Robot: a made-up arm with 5 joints.
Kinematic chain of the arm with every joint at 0, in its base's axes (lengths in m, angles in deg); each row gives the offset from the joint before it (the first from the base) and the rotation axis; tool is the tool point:
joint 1: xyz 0 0 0.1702 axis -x
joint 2: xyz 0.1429 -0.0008 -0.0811 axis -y
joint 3: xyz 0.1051 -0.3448 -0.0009 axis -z
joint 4: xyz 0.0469 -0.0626 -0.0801 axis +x
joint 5: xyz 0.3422 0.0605 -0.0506 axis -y
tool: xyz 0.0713 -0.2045 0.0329
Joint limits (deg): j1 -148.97..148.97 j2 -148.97..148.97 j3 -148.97..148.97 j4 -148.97..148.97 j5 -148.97..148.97
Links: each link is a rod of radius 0.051 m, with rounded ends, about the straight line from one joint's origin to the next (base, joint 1, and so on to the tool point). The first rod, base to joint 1, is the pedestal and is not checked.
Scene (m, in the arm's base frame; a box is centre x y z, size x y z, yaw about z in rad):
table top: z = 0
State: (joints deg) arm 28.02 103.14 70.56 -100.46 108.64
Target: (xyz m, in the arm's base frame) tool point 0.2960 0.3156 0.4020
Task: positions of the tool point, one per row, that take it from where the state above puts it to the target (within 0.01 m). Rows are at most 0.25 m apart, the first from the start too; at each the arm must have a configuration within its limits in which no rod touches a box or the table.
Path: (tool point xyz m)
1: 0.0533 -0.3849 0.7094
2: 0.0857 -0.1835 0.7799
3: 0.1342 0.0169 0.7683
4: 0.1913 0.1815 0.6842
5: 0.2482 0.2848 0.5513
6: 0.2960 0.3156 0.4020

